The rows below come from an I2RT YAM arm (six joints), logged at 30 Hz.
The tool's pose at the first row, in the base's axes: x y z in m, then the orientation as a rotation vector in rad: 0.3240, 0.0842, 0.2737, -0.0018, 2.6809, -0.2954
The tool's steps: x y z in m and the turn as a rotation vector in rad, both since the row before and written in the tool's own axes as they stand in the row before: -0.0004, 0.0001, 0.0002, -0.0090, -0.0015, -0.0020; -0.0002, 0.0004, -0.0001, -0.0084, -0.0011, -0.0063; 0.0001, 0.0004, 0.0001, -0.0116, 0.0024, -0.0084; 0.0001, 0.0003, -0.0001, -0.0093, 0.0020, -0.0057; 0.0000, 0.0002, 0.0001, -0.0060, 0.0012, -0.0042; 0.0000, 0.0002, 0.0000, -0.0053, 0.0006, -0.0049; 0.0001, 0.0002, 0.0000, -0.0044, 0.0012, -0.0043; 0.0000, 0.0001, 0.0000, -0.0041, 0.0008, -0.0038; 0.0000, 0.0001, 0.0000, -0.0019, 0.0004, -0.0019
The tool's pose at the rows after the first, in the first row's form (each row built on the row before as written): 0.3245, 0.0843, 0.2737, -0.0074, 2.6809, -0.2838; 0.3247, 0.0847, 0.2738, -0.0186, 2.6814, -0.2744; 0.3247, 0.0851, 0.2736, -0.0331, 2.6859, -0.2617; 0.3246, 0.0854, 0.2736, -0.0433, 2.6894, -0.2511; 0.3246, 0.0856, 0.2735, -0.0506, 2.6916, -0.2444; 0.3246, 0.0858, 0.2735, -0.0587, 2.6931, -0.2388; 0.3245, 0.0860, 0.2734, -0.0657, 2.6950, -0.2343; 0.3245, 0.0861, 0.2734, -0.0720, 2.6964, -0.2300; 0.3245, 0.0862, 0.2734, -0.0751, 2.6971, -0.2281
